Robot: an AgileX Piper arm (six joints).
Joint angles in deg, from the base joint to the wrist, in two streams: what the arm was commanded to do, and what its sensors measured. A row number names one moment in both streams.
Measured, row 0:
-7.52, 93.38, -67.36, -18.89, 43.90, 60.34
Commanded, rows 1 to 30:
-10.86, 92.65, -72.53, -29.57, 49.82, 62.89
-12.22, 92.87, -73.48, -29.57, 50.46, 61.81
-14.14, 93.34, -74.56, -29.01, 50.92, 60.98
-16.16, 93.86, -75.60, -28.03, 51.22, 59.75
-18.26, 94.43, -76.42, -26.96, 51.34, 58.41
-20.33, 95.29, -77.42, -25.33, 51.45, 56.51
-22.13, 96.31, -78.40, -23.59, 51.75, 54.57
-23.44, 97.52, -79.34, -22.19, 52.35, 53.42
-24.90, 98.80, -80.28, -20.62, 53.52, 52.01
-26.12, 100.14, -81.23, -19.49, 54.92, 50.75
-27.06, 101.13, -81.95, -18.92, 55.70, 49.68
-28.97, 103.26, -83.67, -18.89, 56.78, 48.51
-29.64, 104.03, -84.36, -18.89, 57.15, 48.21
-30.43, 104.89, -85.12, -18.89, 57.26, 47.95
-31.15, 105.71, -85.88, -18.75, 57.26, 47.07
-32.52, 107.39, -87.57, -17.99, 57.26, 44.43
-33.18, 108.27, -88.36, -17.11, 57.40, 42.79
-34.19, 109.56, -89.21, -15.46, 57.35, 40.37
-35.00, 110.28, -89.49, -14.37, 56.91, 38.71
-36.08, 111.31, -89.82, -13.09, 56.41, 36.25
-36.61, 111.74, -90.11, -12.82, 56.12, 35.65
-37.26, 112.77, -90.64, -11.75, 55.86, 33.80
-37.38, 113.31, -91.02, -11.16, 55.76, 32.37
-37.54, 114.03, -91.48, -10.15, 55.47, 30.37
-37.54, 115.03, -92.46, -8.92, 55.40, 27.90
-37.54, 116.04, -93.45, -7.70, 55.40, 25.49
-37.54, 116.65, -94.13, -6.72, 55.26, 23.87
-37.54, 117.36, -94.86, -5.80, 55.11, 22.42
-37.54, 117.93, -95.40, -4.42, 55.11, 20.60
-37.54, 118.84, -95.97, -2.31, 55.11, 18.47
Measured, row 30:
-37.27, 117.00, -94.08, -6.48, 55.65, 24.46
